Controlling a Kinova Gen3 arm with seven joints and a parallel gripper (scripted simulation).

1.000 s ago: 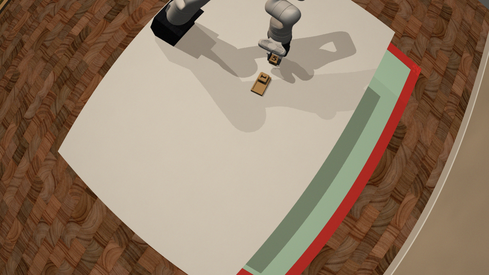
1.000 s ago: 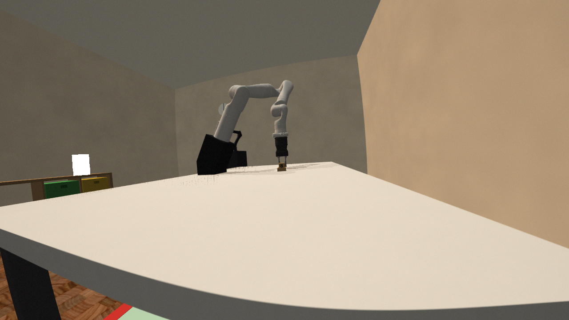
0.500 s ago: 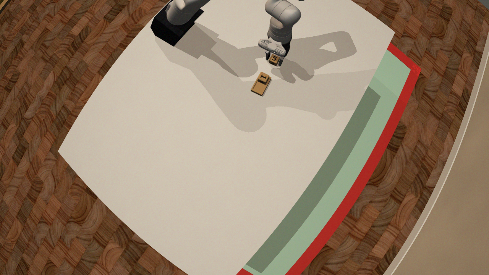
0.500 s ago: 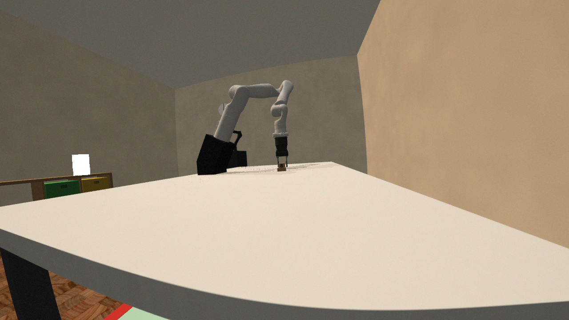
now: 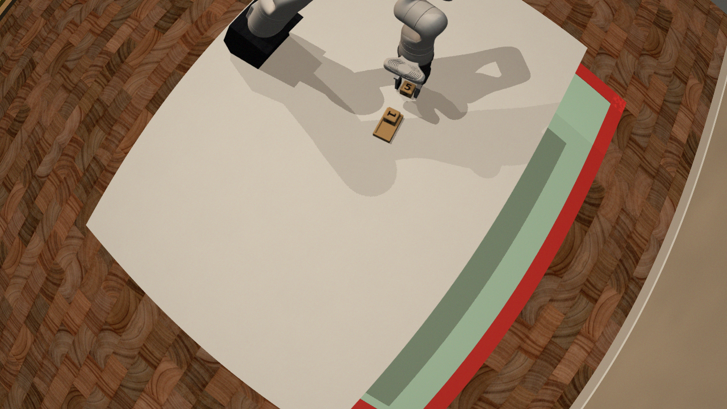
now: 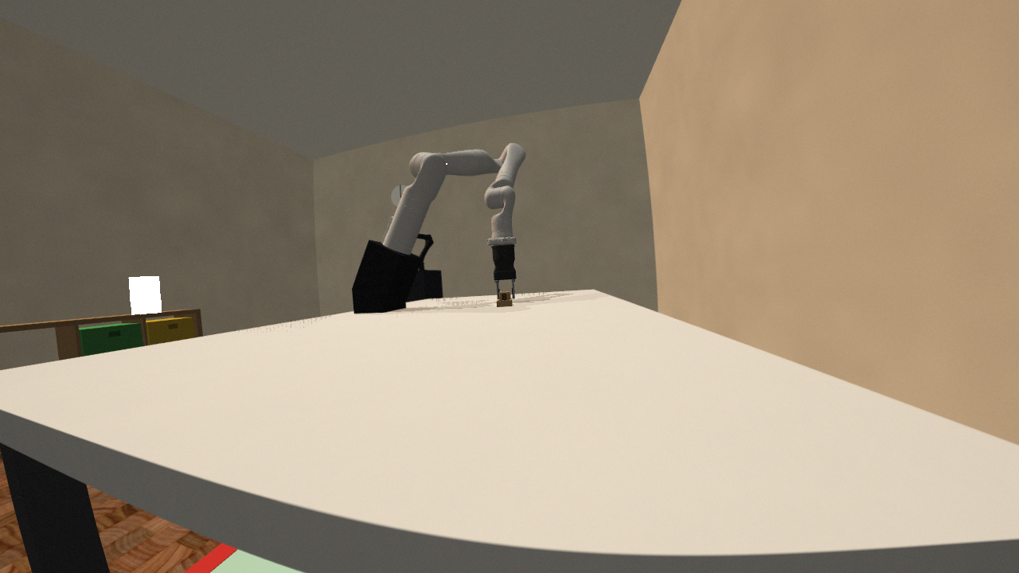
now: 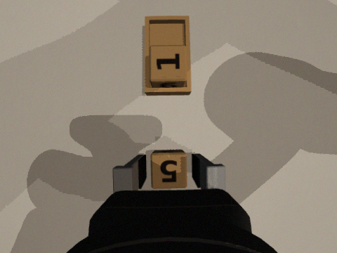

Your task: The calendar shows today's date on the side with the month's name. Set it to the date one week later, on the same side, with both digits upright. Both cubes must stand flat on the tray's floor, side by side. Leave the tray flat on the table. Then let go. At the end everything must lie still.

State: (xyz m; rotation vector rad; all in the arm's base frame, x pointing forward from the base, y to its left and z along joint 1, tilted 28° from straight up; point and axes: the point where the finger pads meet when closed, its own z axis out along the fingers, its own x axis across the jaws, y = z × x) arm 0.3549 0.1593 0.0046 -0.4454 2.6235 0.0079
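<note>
The wooden tray is 10 cm to the right of my hand, 4 cm ahead of it and 2 cm below it.
</note>
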